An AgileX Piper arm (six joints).
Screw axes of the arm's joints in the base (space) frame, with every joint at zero. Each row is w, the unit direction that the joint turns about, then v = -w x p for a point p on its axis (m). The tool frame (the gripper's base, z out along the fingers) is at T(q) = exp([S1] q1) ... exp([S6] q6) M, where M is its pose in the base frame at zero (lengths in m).
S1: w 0 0 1 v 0 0 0
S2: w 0 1 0 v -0.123 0 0
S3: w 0 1 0 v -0.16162 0 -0.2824
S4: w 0.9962 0 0.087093 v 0 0.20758 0
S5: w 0 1 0 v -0.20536 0 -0.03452
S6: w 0.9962 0 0.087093 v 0 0.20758 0
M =
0.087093 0 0.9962 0.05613
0 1 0 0
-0.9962 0 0.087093 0.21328
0 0 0 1
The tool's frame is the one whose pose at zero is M.
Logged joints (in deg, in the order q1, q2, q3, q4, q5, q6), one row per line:
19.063, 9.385, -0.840, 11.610, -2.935, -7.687
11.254, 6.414, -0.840, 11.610, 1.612, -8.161
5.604, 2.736, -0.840, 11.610, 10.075, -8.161
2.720, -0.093, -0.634, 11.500, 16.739, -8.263
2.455, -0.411, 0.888, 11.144, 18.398, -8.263
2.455, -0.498, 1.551, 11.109, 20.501, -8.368
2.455, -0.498, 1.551, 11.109, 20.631, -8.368
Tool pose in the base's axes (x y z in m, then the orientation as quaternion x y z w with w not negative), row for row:
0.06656, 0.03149, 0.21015, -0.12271, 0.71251, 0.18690, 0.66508
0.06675, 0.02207, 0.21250, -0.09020, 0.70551, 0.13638, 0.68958
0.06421, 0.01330, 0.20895, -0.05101, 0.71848, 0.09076, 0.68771
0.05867, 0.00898, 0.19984, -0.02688, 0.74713, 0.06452, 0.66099
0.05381, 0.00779, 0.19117, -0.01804, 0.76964, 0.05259, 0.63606
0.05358, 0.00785, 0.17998, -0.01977, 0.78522, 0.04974, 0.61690
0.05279, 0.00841, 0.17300, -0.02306, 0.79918, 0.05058, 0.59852
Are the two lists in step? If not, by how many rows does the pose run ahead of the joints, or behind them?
The pose runs 1 row behind the joints: the pose in row i belongs to the joints in row i - 1.
